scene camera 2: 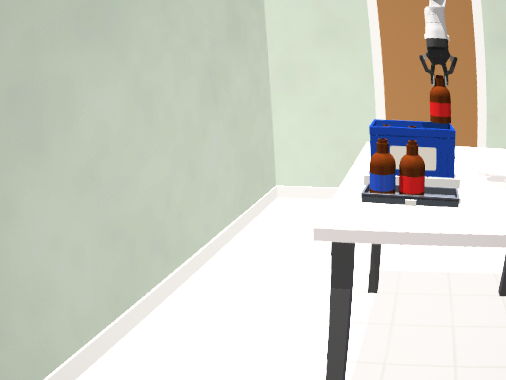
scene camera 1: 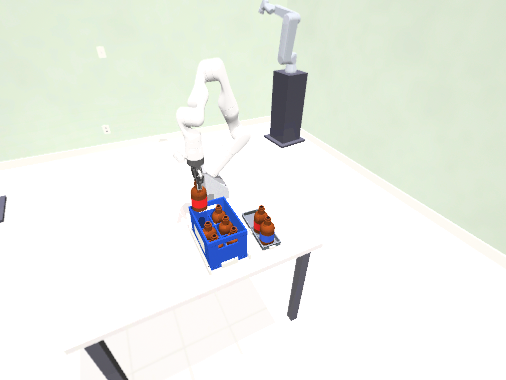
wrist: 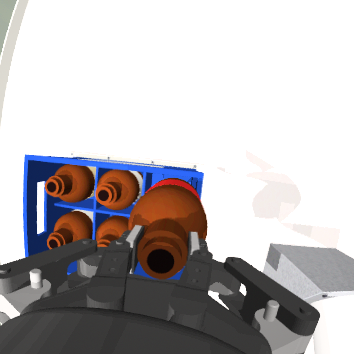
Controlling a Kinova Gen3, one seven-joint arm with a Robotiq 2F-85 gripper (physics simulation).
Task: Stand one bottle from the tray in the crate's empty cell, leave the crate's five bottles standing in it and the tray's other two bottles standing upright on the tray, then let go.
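Where they show: gripper, fingertip midpoint: [scene camera 2: 439, 86] [scene camera 1: 198, 187] [wrist: 164, 239]; arm's base, link origin: [scene camera 1: 209, 172] [wrist: 333, 300].
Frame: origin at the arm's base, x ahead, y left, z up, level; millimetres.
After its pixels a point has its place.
My gripper [scene camera 1: 199, 186] {x 295, y -188, z 140 mm} [scene camera 2: 439, 82] {x 295, y -188, z 140 mm} [wrist: 164, 239] {x 295, y -188, z 140 mm} is shut on the neck of a brown bottle with a red label [scene camera 1: 199, 201] {x 328, y -204, z 84 mm} [scene camera 2: 440, 107] {x 301, y -156, z 74 mm} [wrist: 170, 207] {x 291, y -214, z 137 mm}. The bottle hangs about upright over the end of the blue crate [scene camera 1: 228, 256] {x 534, y -175, z -107 mm} [scene camera 2: 446, 157] {x 301, y -55, z -68 mm} [wrist: 30, 200] {x 526, y -190, z 5 mm} nearest the arm's base, its bottom near rim height; exact clearance is unclear. It partly hides the empty cell [scene camera 1: 201, 220] {x 266, y -184, z -91 mm}. Five brown bottles stand in the crate; four show in the wrist view. On the dark tray [scene camera 1: 246, 218] {x 315, y 60, z -156 mm} [scene camera 2: 440, 201] {x 353, y 138, z -145 mm} a red-labelled bottle [scene camera 1: 259, 220] {x 453, y 50, z -60 mm} [scene camera 2: 412, 172] {x 432, y 113, z -75 mm} and a blue-labelled bottle [scene camera 1: 267, 232] {x 542, y 35, z -62 mm} [scene camera 2: 382, 169] {x 514, y 93, z -73 mm} stand upright, side by side.
The crate's rim and inner dividers [wrist: 95, 200] surround the bottle necks. The tray lies beside the crate on the white table [scene camera 2: 400, 220] {x 473, y 242, z -159 mm}. The grey arm base [wrist: 310, 267] {x 43, y -59, z -32 mm} is at the wrist view's right. A second arm on a dark pedestal [scene camera 1: 287, 107] stands far back.
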